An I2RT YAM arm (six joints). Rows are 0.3 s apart.
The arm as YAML. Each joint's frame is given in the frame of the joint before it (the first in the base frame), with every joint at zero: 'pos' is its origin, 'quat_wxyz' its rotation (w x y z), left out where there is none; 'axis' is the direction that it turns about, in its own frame. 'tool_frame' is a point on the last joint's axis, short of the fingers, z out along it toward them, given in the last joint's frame.
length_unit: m
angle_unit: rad
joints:
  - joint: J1
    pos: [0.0, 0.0, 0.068]
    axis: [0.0, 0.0, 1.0]
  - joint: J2
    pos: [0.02, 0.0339, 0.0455]
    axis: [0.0, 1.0, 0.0]
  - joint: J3
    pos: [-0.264, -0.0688, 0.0]
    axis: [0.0, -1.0, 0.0]
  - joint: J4
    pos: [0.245, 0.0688, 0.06]
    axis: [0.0, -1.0, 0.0]
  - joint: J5
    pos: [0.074, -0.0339, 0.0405]
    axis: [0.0, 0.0, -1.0]
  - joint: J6
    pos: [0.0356, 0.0, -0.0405]
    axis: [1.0, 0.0, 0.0]
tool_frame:
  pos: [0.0, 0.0, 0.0]
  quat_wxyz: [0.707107, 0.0, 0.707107, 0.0]
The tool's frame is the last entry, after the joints.
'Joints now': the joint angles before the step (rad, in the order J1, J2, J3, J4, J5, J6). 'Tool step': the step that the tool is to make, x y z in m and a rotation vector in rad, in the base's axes. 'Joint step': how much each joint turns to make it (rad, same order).
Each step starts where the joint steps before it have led.
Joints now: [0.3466 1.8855 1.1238 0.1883 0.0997 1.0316]
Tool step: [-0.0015 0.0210 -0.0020 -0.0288 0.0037 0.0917]
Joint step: [0.0464 0.0241 0.0285 -0.0143 -0.0240 -0.0463]
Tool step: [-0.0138 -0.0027 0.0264 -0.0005 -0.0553 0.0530]
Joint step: [0.0043 -0.0965 -0.0331 -0.0099 -0.0299 -0.0443]
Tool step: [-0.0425 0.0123 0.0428 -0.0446 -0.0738 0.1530]
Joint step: [0.0714 -0.1870 -0.0558 -0.0801 -0.0370 -0.1020]
